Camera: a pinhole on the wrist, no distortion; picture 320 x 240 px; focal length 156.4 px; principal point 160.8 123.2 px. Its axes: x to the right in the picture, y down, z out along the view. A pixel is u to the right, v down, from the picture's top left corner.
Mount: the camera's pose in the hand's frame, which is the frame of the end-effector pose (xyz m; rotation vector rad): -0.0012 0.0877 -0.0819 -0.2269 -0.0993 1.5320
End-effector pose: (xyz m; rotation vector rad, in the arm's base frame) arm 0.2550 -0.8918 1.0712 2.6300 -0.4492 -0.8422
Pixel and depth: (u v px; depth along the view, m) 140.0 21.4 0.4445
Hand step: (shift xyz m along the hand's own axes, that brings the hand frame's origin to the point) 0.1880 0.0596 0.4163
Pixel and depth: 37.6 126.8 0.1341
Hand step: -0.0360 -0.0062 0.0564
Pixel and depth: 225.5 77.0 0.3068
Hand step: 0.0294 0.2379 0.2262
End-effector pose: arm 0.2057 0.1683 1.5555 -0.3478 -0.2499 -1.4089
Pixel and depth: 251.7 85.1 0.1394
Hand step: 0.0066 0.1794 0.0548
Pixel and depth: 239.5 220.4 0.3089
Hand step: -0.2462 0.2730 0.1673
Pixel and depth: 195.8 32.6 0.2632
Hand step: 0.0961 0.1650 0.2019
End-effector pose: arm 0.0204 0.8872 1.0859 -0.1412 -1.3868 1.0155
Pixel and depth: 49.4 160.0 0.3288
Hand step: -0.1538 -0.1161 0.2408
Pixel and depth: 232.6 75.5 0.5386
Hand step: 0.0586 0.3756 0.4582
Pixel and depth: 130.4 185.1 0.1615
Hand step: -0.0982 0.0715 0.0647
